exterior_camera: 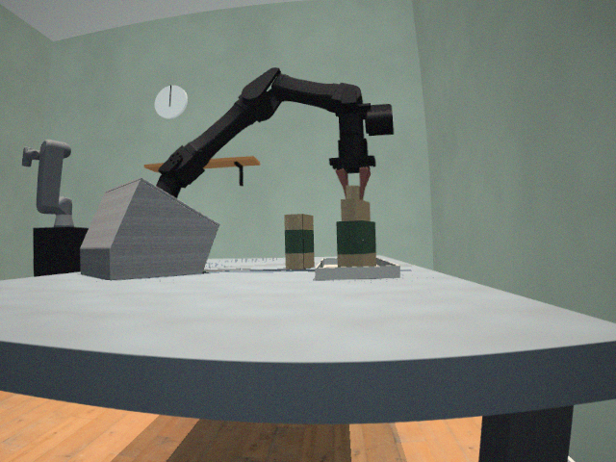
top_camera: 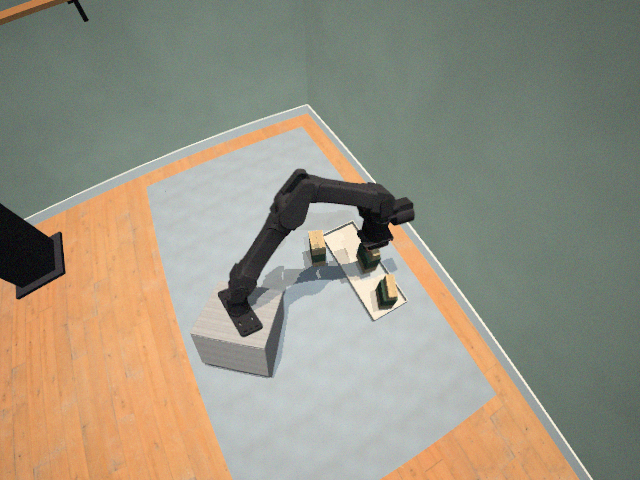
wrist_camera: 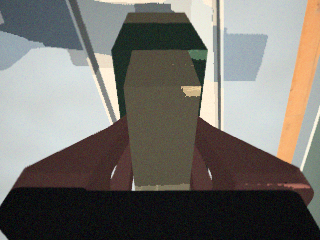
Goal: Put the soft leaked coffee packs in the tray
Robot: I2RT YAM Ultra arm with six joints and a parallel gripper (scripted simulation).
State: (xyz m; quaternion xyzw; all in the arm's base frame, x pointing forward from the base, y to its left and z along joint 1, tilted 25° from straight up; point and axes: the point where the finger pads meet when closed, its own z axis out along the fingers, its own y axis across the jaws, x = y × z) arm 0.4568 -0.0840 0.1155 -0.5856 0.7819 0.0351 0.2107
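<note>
The white tray lies 16 cm below my hand, 1 cm to the left of it and 1 cm behind it.
</note>
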